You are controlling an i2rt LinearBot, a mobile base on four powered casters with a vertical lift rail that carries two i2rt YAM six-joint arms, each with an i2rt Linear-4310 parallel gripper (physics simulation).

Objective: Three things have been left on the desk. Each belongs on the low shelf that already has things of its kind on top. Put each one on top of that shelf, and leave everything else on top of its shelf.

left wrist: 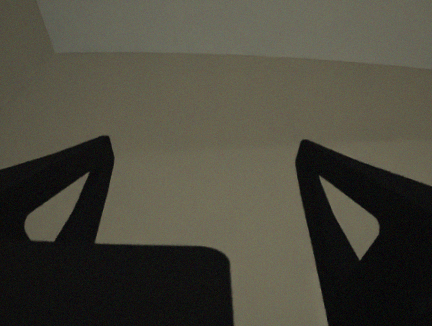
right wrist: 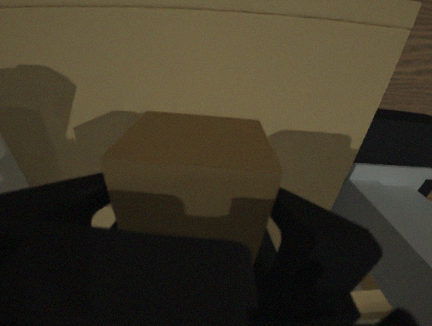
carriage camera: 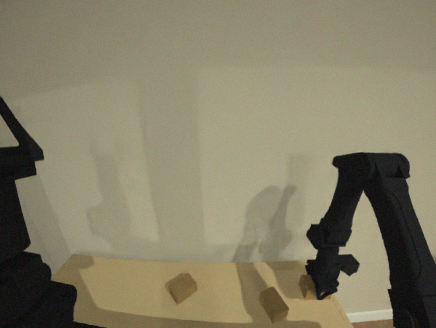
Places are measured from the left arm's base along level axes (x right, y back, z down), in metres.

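Pixels of known places: left gripper, fingertip midpoint: [left wrist: 205, 148]; right gripper, fingertip midpoint: [carriage camera: 315, 291].
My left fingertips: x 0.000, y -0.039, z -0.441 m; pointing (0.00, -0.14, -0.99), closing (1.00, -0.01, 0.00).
Ahead of a thing's pixels: the offset from my left fingertips to its top centre. Level surfaces: height alone.
Two brown boxes, one {dx +0.142, dy -0.265, dz +0.659 m} [carriage camera: 182, 288] left of centre and one {dx +0.482, dy -0.216, dz +0.659 m} [carriage camera: 274, 304] further right, rest on the light wooden shelf top {dz +0.709 m} [carriage camera: 125, 285] [right wrist: 225, 65]. A third brown box {dx +0.625, dy -0.230, dz +0.584 m} [carriage camera: 306, 288] [right wrist: 192, 145] is between the fingers of my right gripper [carriage camera: 319, 295] [right wrist: 200, 174], which is shut on it. This box is over the right part of the shelf top; whether it touches the top cannot be told. My left gripper [left wrist: 205, 148] is open and empty, raised in front of the wall. Part of the left arm shows at the left edge of the carriage view.
A plain wall [carriage camera: 250, 125] stands behind the shelf, with a white baseboard [carriage camera: 370, 316] at the lower right. In the right wrist view, wooden floor {dz +1.319 m} [right wrist: 417, 65] and a dark block [right wrist: 395, 140] with grey parts lie beyond the shelf's right edge. Arm shadows fall across the shelf top.
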